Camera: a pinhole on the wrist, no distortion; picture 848 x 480 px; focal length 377.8 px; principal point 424.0 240.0 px. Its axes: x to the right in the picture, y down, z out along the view. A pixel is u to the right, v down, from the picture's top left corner.
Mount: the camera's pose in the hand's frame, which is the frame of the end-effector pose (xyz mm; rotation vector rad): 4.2 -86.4 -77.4 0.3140 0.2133 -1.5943
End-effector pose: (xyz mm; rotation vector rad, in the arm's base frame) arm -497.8 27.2 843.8 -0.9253 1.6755 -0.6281
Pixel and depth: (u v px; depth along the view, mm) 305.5 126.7 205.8
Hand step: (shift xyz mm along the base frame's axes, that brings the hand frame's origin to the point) 161.0 13.5 69.4
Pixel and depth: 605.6 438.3 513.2
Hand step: 428.2 -455.3 168.3
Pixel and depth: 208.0 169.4 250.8
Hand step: 209.8 38.1 -4.6
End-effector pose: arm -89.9 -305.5 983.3 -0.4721 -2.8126 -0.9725
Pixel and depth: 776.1 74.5 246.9
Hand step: -7.3 -267.9 -305.5
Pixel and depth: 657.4 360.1 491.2
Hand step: -295.9 -190.3 -519.0
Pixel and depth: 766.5 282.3 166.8
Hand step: -101.7 -190.5 -187.9
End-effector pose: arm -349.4 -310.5 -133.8 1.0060 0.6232 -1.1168
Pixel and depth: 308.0 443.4 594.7
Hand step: -53.1 -639.6 -33.4
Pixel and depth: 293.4 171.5 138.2
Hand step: -94.1 -55.9 24.8
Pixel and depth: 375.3 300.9 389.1
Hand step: -164.3 -311.5 44.8
